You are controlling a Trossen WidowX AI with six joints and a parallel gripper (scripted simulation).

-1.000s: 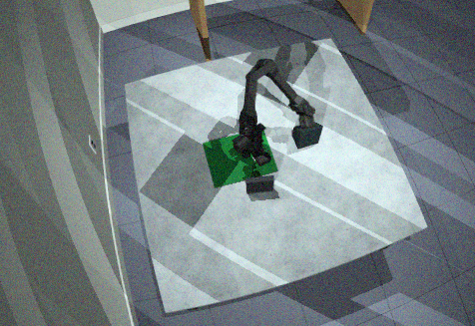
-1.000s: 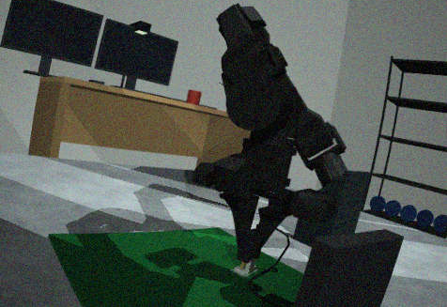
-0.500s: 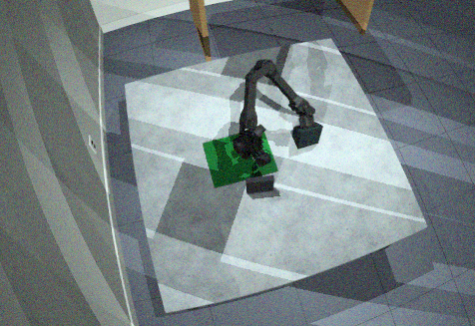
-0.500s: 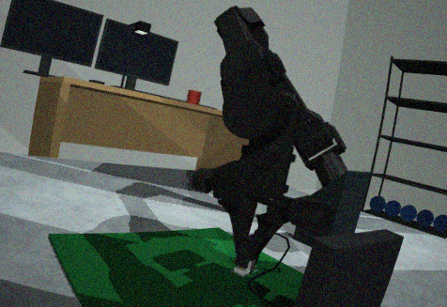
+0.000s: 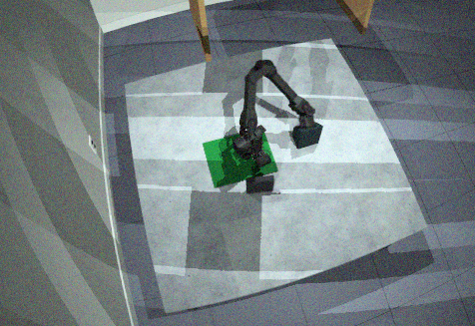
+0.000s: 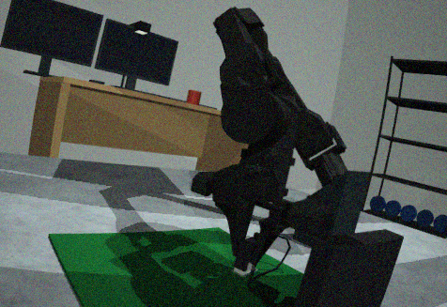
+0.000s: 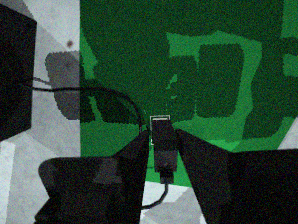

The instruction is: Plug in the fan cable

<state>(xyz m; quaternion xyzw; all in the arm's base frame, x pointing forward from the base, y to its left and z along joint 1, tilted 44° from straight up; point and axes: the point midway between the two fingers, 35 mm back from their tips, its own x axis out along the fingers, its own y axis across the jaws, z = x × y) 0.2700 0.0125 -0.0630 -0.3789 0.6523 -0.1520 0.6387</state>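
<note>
Now: gripper tip 1 cm below the dark fan plug and 1 cm past it. Also, from my gripper tip: black fan: 15 cm to the left, 4 cm above, 1 cm ahead; fan header: 2 cm below, 1 cm behind; green board: 7 cm ahead, 4 cm below, 2 cm to the right.
</note>
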